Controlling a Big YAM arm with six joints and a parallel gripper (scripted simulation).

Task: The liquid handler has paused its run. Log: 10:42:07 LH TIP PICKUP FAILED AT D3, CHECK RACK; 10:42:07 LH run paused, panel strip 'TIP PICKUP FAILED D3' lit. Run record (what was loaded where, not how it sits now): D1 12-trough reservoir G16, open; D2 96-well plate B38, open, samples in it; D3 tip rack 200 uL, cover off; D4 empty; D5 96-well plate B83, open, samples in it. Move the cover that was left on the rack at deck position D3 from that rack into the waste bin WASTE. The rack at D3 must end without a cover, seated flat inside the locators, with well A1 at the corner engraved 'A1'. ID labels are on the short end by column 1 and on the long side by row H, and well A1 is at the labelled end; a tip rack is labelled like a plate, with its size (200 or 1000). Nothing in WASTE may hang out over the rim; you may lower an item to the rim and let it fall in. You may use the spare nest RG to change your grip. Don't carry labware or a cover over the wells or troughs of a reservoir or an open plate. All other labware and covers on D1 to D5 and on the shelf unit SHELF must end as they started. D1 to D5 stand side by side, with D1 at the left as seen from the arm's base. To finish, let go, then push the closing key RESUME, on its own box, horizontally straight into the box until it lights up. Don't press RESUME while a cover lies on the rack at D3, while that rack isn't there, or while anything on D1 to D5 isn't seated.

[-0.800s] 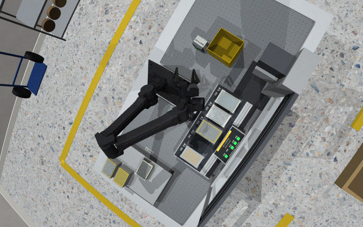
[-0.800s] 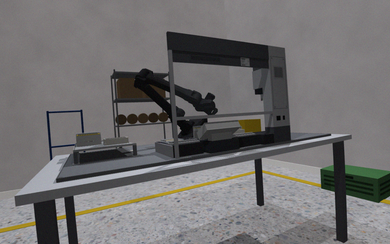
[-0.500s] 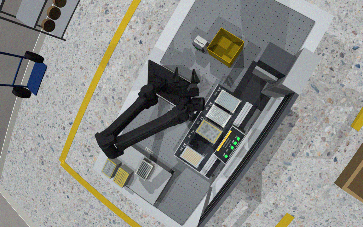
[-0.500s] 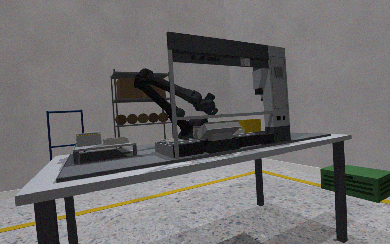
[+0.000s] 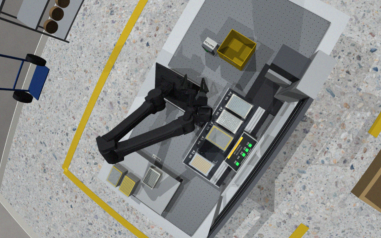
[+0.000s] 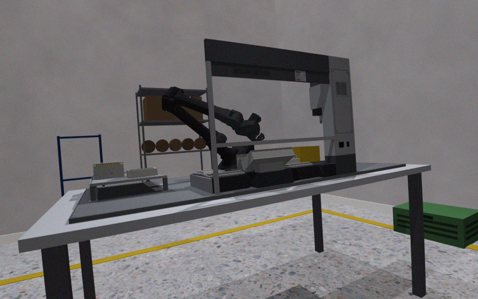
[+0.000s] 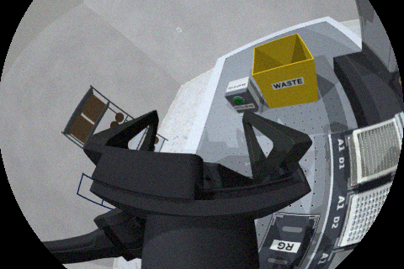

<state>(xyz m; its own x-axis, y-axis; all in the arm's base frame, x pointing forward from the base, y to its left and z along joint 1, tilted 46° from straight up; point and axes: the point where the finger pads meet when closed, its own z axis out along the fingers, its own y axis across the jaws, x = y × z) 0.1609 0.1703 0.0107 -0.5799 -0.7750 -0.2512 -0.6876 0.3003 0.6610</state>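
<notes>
Right now my hand is 25 cm short of the clear cover, 22 cm to the left of it and 11 cm above it. From my hand the other things lie so: plate: 25 cm ahead, 17 cm below, 12 cm to the right; then yellow waste bin: 25 cm to the left, 19 cm below, 9 cm ahead; then resume box: 19 cm to the left, 17 cm below, 6 cm behind.
</notes>
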